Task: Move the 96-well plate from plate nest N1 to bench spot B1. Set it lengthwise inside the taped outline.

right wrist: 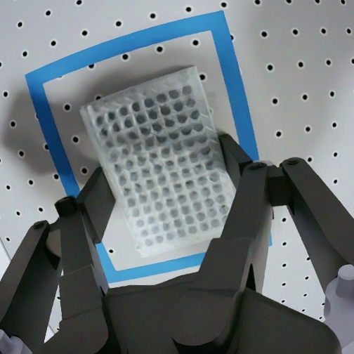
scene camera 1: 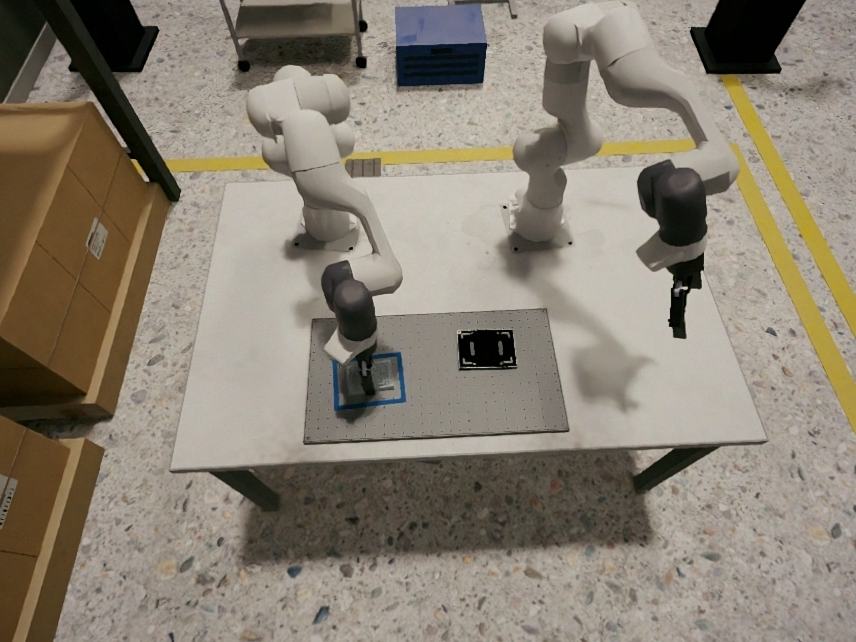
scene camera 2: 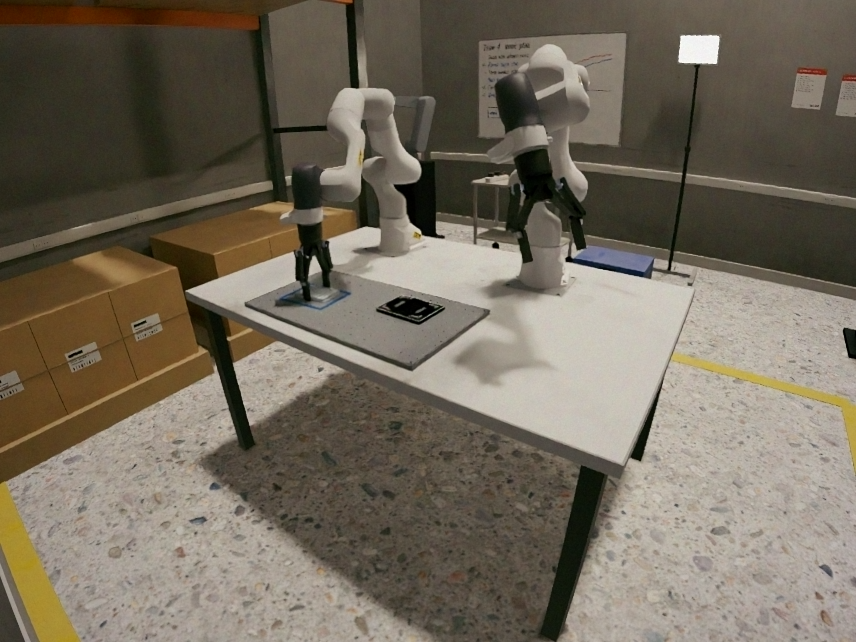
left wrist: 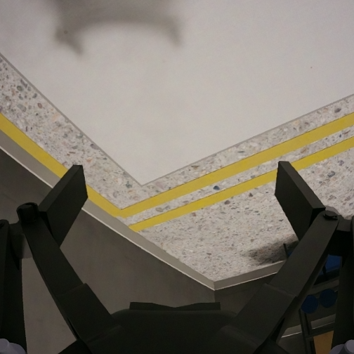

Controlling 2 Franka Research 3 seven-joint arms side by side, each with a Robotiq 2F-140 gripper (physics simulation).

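The clear 96-well plate (scene camera 1: 385,373) (right wrist: 165,165) is between the fingers of my right gripper (scene camera 2: 316,290) (right wrist: 165,167), which is shut on its long sides. The plate is over the blue taped outline (scene camera 1: 402,376) (scene camera 2: 335,300) (right wrist: 234,90), its long sides running roughly along the outline's long sides. In the right wrist view its shadow falls to the left; its height above the board is hard to tell. The black plate nest (scene camera 1: 487,348) (scene camera 2: 411,308) holds no plate. My left gripper (scene camera 1: 678,331) (scene camera 2: 553,252) (left wrist: 179,179) is open and empty, high over the table.
The grey perforated board (scene camera 1: 442,407) (scene camera 2: 414,348) (right wrist: 300,115) bears the nest and outline on the white table (scene camera 1: 643,414) (scene camera 2: 553,400). The left arm is raised beyond the board, at the right of the picture in scene camera 1. Cardboard boxes (scene camera 1: 62,228) (scene camera 2: 89,304) stand beside the table.
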